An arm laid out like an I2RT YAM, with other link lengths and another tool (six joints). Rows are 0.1 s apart.
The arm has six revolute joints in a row. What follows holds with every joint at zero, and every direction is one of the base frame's. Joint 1 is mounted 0.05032 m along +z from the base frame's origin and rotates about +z. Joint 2 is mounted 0.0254 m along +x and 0.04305 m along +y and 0.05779 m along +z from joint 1 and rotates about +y. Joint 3 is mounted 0.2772 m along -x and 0.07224 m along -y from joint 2 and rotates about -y. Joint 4 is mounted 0.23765 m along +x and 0.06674 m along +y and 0.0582 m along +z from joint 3 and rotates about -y. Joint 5 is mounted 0.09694 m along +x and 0.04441 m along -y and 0.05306 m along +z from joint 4 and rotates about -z. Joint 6 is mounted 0.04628 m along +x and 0.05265 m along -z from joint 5 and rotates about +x. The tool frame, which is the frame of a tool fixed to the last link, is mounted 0.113 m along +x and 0.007 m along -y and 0.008 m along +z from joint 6; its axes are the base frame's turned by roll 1.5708, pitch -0.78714 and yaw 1.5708 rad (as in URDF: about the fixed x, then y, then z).
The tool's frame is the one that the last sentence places.
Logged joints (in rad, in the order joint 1, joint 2, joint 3, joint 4, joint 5, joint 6), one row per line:
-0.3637, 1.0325, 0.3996, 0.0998, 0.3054, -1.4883
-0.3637, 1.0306, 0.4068, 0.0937, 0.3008, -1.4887
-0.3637, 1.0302, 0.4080, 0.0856, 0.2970, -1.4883
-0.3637, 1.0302, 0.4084, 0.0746, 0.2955, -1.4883
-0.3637, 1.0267, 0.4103, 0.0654, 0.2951, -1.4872
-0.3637, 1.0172, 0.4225, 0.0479, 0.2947, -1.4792
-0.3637, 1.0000, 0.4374, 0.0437, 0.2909, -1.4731
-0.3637, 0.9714, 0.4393, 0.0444, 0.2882, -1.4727
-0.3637, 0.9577, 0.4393, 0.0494, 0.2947, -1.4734
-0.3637, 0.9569, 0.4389, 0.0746, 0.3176, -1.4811
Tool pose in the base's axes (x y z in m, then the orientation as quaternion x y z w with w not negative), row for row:
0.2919, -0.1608, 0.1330, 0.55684, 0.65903, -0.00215, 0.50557
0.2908, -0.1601, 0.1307, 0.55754, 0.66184, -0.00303, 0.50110
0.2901, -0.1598, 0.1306, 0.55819, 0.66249, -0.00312, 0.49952
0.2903, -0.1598, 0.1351, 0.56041, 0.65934, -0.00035, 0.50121
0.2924, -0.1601, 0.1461, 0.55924, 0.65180, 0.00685, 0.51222
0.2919, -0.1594, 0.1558, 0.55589, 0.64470, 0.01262, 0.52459
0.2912, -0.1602, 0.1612, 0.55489, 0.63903, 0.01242, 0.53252
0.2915, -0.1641, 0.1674, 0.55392, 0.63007, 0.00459, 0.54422
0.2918, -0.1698, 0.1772, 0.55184, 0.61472, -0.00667, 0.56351
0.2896, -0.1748, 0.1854, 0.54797, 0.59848, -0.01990, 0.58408
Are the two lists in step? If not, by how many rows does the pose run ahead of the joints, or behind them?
The pose runs 2 rows ahead of the joints: the pose in row i belongs to the joints in row i + 2.
